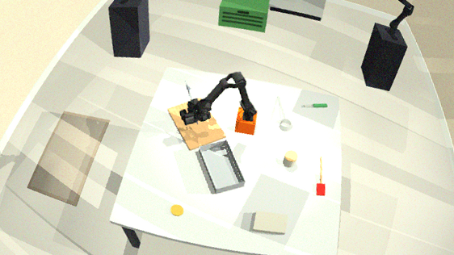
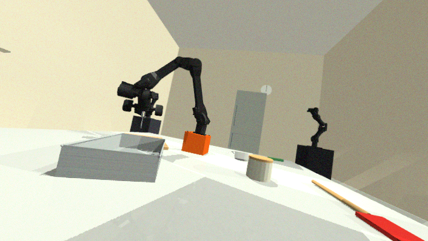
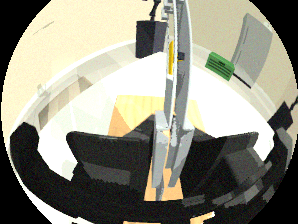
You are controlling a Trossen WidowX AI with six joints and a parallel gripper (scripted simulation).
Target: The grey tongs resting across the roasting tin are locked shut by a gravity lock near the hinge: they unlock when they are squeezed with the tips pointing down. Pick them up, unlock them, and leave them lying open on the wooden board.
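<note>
My gripper tip is now 14 cm above the wooden board and 3 cm to the right of it. Round my gripper tip: yellow disc 63 cm ahead, 14 cm below, 2 cm to the left; lidded jar 62 cm to the left, 21 cm ahead, 11 cm below; grey roasting tin 32 cm ahead, 23 cm to the left, 12 cm below.
</note>
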